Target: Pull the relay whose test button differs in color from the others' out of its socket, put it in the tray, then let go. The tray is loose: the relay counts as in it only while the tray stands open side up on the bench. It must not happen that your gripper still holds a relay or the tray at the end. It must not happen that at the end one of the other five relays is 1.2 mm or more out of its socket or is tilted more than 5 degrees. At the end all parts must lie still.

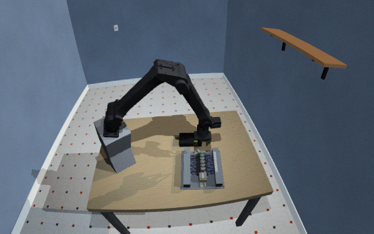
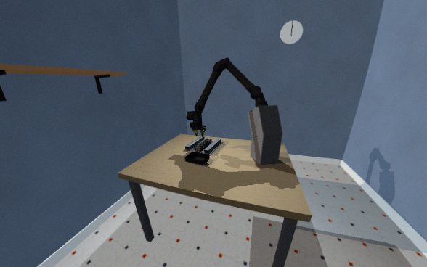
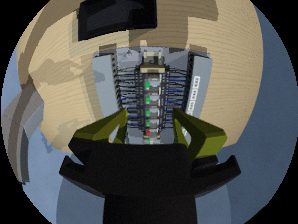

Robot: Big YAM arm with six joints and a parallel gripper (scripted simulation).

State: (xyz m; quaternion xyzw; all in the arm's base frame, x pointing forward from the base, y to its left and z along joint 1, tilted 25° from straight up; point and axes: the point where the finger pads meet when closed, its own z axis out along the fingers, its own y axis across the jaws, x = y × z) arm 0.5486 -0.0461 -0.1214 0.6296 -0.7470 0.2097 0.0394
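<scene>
Now: hand 10 cm to the left of the relay, 9 cm above it and 2 cm past it. The rest, counted from my hand: black tray (18 cm to the left, 12 cm below, 3 cm behind).
</scene>
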